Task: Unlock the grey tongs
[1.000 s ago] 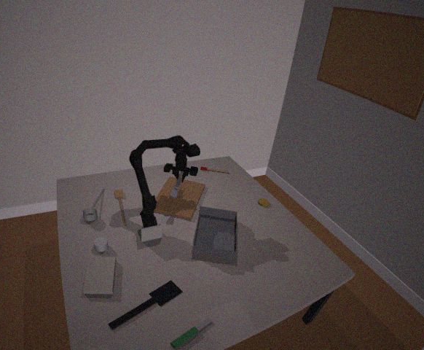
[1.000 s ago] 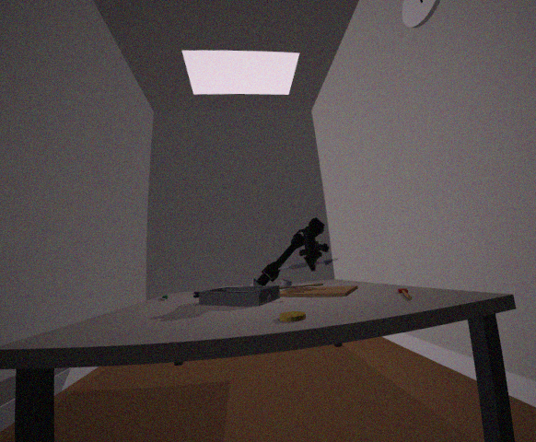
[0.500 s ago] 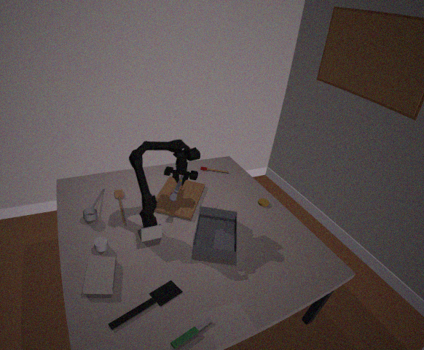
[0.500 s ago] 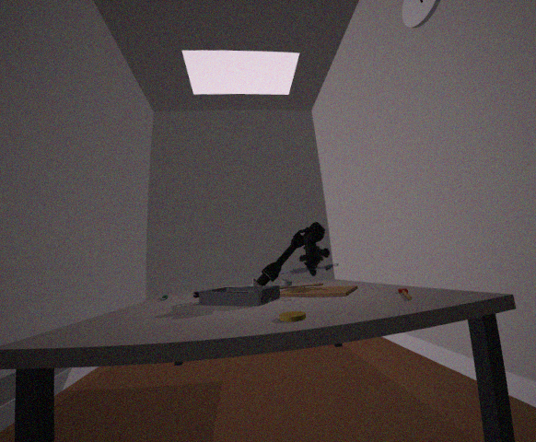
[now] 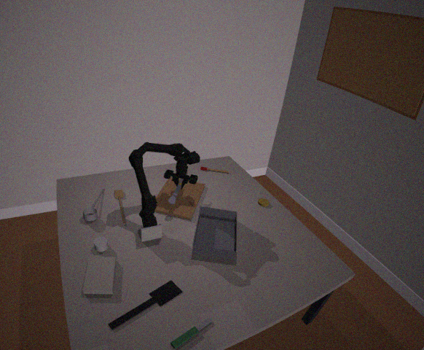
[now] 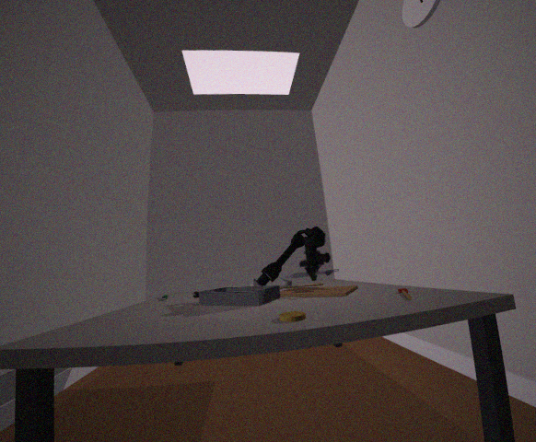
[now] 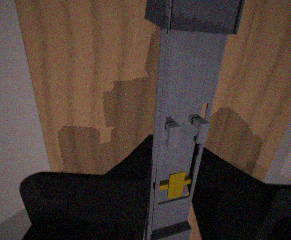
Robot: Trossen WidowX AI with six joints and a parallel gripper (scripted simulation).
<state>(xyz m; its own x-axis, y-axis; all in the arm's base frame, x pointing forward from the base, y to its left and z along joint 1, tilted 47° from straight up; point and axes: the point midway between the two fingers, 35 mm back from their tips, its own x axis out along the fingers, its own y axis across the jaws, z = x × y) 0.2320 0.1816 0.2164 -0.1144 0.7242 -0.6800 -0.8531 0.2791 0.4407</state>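
My gripper tip is 40 mm below the yellow lock piece. The rest, counted from my gripper tip: wooden board (50 mm below); then roasting tin (90 mm ahead, 360 mm to the right, 30 mm below); then yellow disc (500 mm ahead, 160 mm to the right, 50 mm below).
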